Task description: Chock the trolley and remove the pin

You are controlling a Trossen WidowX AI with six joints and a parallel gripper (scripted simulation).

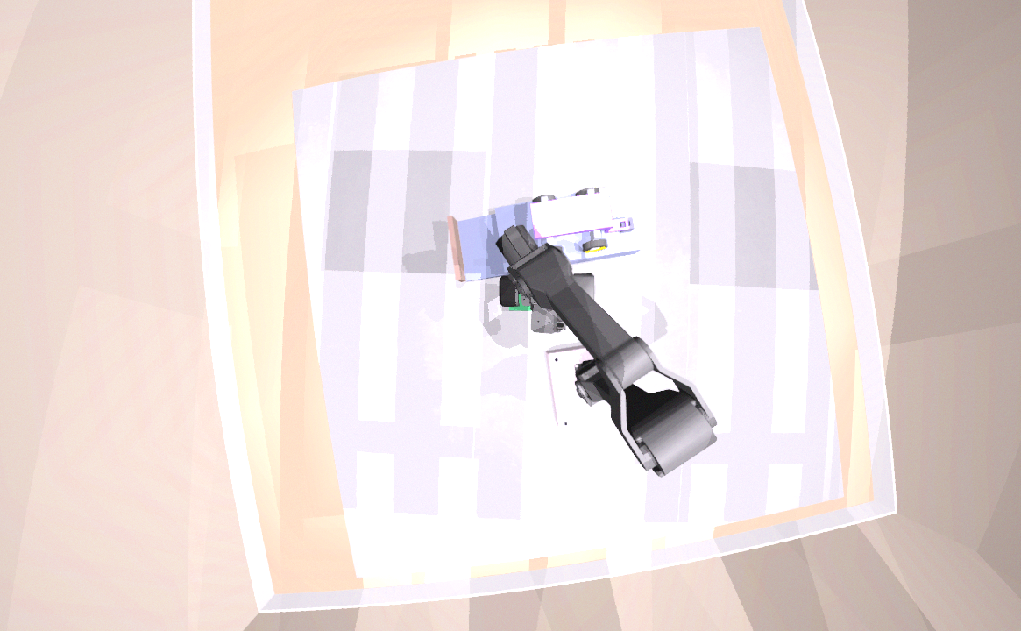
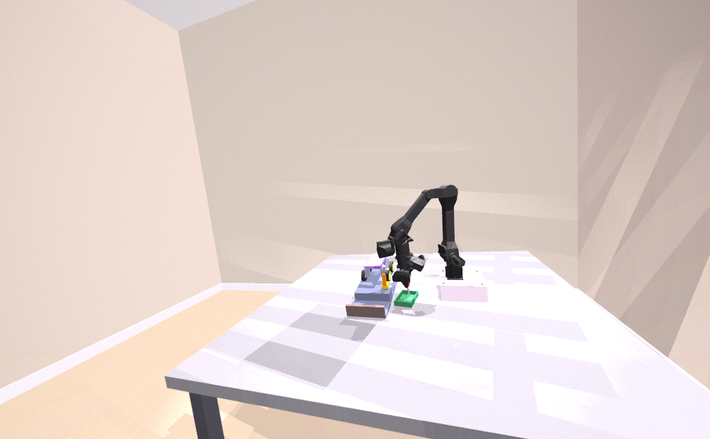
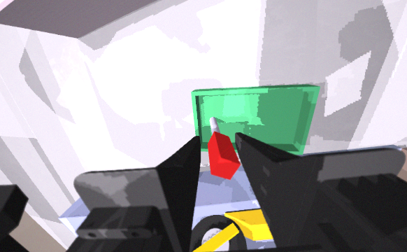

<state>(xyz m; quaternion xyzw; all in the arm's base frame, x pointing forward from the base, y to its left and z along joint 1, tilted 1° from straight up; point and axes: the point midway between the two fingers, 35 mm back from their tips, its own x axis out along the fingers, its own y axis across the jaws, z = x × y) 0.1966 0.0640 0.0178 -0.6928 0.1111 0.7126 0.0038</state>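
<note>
Now: gripper tip 60 mm above the green tray, 30 mm to the right of it and 10 mm short of it. Also, from my gripper tip: purple trolley 140 mm ahead, 60 mm to the right, 60 mm above; red-headed stop pin right at my gripper tip; yellow chock 90 mm ahead, 30 mm to the left, 30 mm above.
</note>
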